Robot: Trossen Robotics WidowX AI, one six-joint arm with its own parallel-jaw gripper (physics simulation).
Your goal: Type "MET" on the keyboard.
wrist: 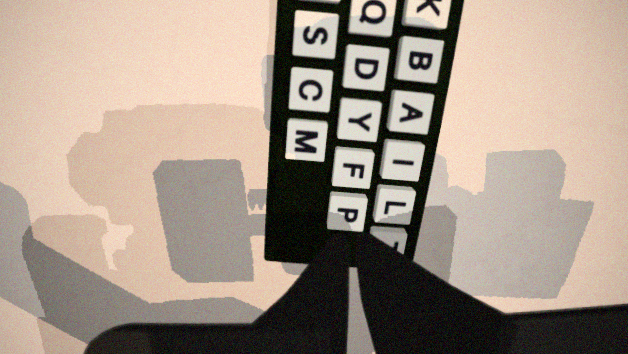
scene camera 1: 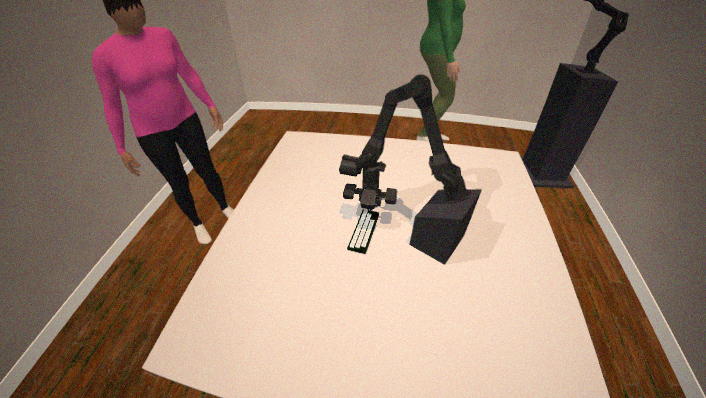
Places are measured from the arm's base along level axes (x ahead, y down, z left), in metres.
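Where they show: gripper, fingertip midpoint: (wrist: 350, 246) (scene camera 1: 369, 210); arm's base, link origin: (scene camera 1: 458, 196).
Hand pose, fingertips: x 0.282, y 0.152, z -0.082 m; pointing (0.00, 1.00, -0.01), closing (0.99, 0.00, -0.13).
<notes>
Things, the pixels of their top centre, and the offset from my fingertips. Level surfaces: height alone.
- black keyboard, top centre: (wrist: 371, 25) (scene camera 1: 364, 228) dx +0.019, dy +0.028, dz +0.066 m
- M key, top centre: (wrist: 306, 141) dx -0.010, dy +0.028, dz +0.030 m
- T key, top centre: (wrist: 387, 248) dx +0.016, dy +0.028, dz -0.020 m
- P key, top centre: (wrist: 347, 214) dx +0.001, dy +0.028, dz -0.002 m
- pale mat, surface height: dy +0.045 m
The black keyboard (scene camera 1: 356, 249) (wrist: 295, 200) with white letter keys lies flat on the pale mat. In the wrist view the M key (wrist: 306, 140) is at the left, above a bare black stretch. The T key (wrist: 390, 240) is at the lower right, partly hidden by a finger. The E key does not show in the wrist view. My gripper (scene camera 1: 369, 208) (wrist: 350, 246) is shut and empty, pointing down over the keyboard's near end in the wrist view. Its tips appear just below the P key (wrist: 347, 212) and left of the T key; their height is unclear.
The arm's dark base block (scene camera 1: 442, 225) stands on the pale mat (scene camera 1: 350, 320), right of the keyboard. A person in pink (scene camera 1: 150, 80) stands at the left and one in green (scene camera 1: 440, 35) at the back. A dark pedestal (scene camera 1: 570, 120) bears another arm (scene camera 1: 607, 37) at the right.
</notes>
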